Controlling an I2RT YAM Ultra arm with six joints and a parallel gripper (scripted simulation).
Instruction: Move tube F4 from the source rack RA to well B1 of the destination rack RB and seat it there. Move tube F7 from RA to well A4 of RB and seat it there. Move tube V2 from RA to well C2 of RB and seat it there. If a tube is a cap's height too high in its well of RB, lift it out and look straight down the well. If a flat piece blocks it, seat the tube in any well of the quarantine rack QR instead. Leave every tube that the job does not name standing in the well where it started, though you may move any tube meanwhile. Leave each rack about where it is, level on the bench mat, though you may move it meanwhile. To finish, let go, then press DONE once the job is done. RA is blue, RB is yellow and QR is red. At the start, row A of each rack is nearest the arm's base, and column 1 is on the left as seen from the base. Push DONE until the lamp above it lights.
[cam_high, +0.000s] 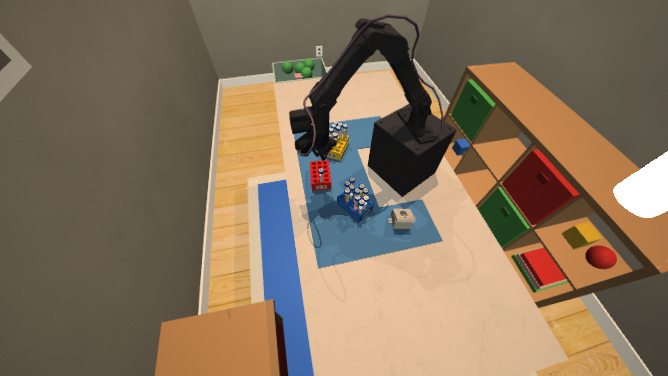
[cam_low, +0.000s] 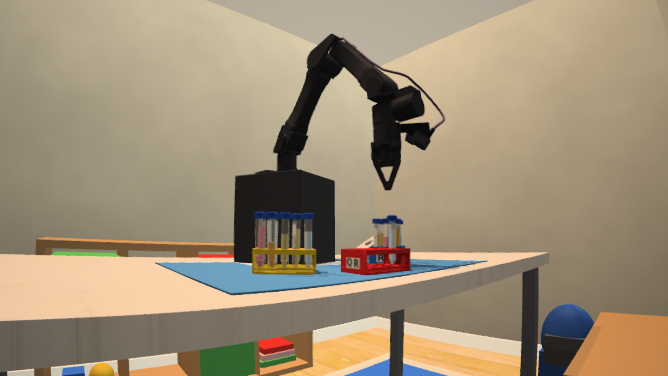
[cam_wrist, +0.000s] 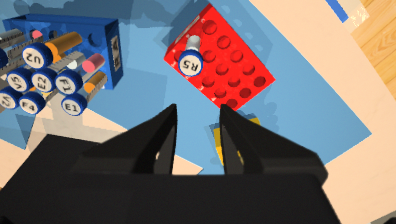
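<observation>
Now: hand 11 cm past the tube, 18 cm to the left of it and 13 cm above it. The rest, counted from my hand: blue rack: 10 cm behind, 14 cm to the left, 17 cm below; then red rack: 1 cm behind, 4 cm to the right, 17 cm below; then tube R8: 8 cm behind, 17 cm to the right, 13 cm below.
</observation>
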